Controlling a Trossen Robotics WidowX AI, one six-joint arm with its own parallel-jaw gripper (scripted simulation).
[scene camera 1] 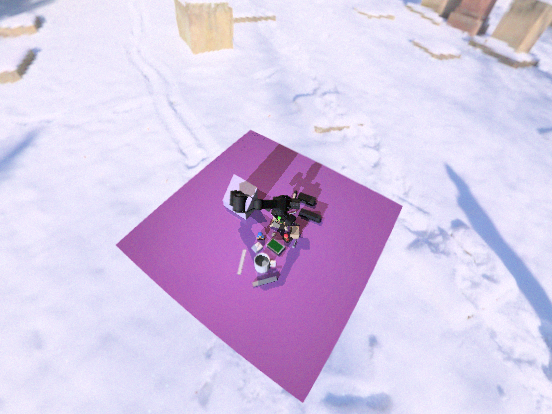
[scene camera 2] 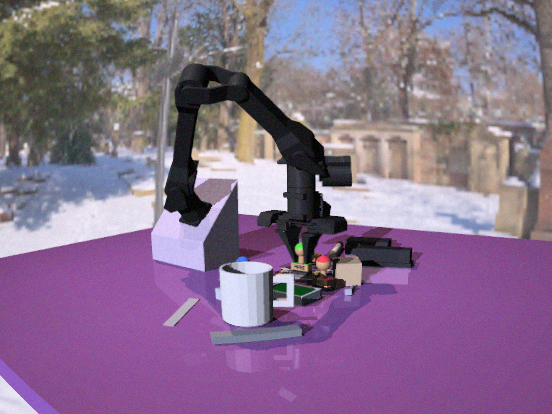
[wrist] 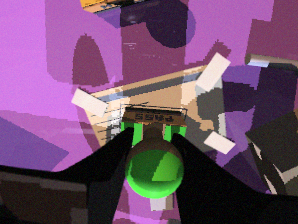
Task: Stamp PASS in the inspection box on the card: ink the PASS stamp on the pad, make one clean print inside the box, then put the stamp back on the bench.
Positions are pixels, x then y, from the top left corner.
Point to a white mug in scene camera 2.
246,288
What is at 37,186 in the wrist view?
My gripper.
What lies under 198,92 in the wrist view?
A tan card.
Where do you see a tan block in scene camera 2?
347,270
